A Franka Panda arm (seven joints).
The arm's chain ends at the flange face. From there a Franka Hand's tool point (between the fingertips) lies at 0.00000 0.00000 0.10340 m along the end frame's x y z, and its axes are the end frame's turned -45 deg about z.
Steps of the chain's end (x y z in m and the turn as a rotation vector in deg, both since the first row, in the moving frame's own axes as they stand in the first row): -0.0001, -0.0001, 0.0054, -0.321, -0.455, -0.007; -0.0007, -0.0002, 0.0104, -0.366, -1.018, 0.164; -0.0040, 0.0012, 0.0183, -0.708, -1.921, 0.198; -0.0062, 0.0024, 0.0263, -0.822, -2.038, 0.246; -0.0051, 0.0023, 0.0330, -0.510, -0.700, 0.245; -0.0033, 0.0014, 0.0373, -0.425, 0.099, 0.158; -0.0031, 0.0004, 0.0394, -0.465, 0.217, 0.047; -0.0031, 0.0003, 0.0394, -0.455, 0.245, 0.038
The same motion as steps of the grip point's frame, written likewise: -0.0010, -0.0003, 0.0054, 0.095, -0.549, -0.007; -0.0021, -0.0015, 0.0104, 0.461, -0.979, 0.164; -0.0070, -0.0035, 0.0182, 0.858, -1.859, 0.198; -0.0097, -0.0042, 0.0262, 0.860, -2.022, 0.246; -0.0068, -0.0022, 0.0330, 0.134, -0.856, 0.245; -0.0037, -0.0007, 0.0373, -0.371, -0.231, 0.158; -0.0028, -0.0010, 0.0394, -0.482, -0.175, 0.047; -0.0027, -0.0011, 0.0394, -0.495, -0.148, 0.038
